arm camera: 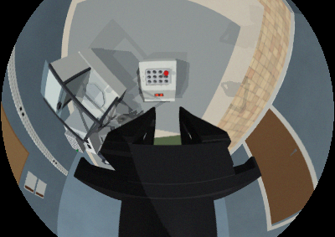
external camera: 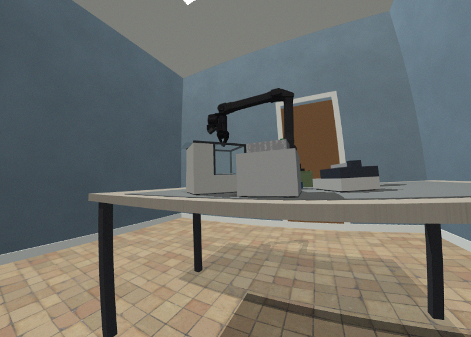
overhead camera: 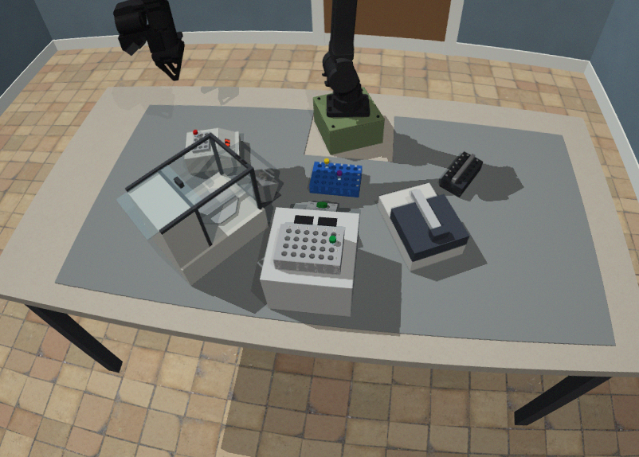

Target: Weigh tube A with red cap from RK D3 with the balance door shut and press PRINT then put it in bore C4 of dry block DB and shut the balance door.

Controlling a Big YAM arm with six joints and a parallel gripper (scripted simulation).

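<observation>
Right now my hand is 330 mm short of the balance door, 50 mm to the right of it and 70 mm above it. The rest, counted from my hand: blue tube rack RK: 130 mm ahead, 400 mm to the left, 270 mm below; then grey well block: 430 mm ahead, 340 mm to the left, 130 mm below; then spectrophotometer SP: 290 mm ahead, 600 mm to the left, 210 mm below.
</observation>
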